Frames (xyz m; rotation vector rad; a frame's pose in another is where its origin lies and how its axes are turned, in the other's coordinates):
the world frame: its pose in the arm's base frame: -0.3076 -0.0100 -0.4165 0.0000 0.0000 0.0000
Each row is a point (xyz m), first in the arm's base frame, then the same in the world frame.
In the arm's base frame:
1: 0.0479 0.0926 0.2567
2: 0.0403 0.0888 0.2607
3: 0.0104 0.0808 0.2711
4: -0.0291 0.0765 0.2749
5: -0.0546 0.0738 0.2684
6: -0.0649 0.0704 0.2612
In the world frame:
1: 0.3555 0.1026 0.6732
2: 0.3479 0.0988 0.6772
3: 0.3180 0.0908 0.6876
4: 0.2785 0.0865 0.6914
5: 0.2530 0.0838 0.6849
6: 0.2427 0.0804 0.6777

